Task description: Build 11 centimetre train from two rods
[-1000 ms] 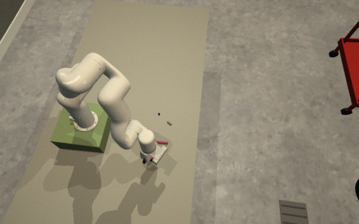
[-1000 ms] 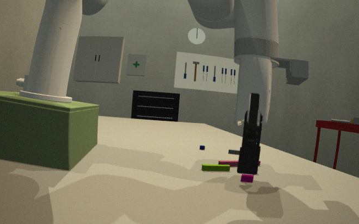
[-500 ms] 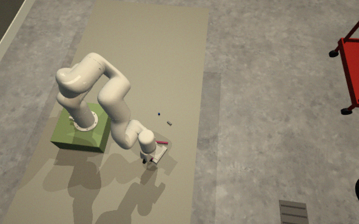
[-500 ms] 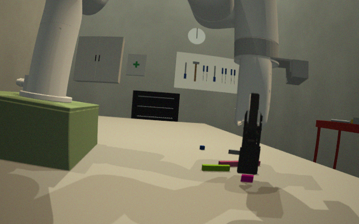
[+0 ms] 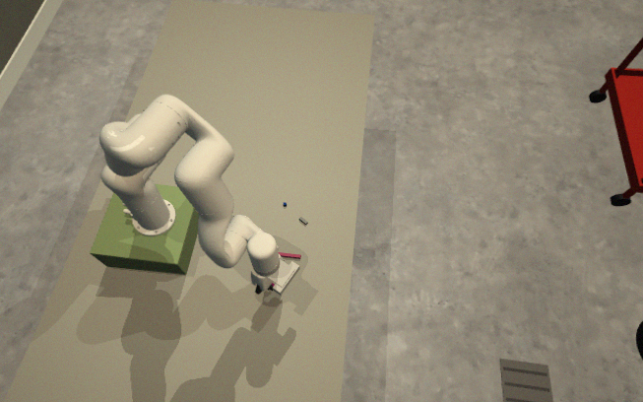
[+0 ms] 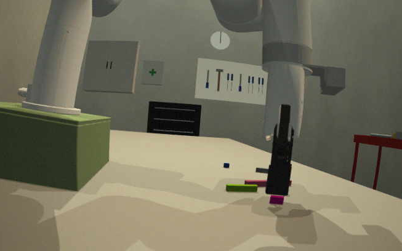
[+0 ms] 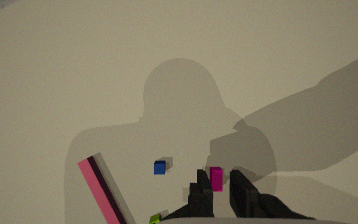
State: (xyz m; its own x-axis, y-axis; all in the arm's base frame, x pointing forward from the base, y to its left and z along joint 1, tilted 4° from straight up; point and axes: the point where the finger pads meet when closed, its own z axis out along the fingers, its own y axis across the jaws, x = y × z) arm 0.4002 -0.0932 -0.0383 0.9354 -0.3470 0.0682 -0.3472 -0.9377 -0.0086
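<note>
My gripper is now 30 mm above the magenta rod. Also, from my hand: grey rod 40 mm ahead, 240 mm to the left, 30 mm below; then pink rod 20 mm ahead, 100 mm to the left, 30 mm below; then lime rod 40 mm behind, 70 mm to the left, 30 mm below.
</note>
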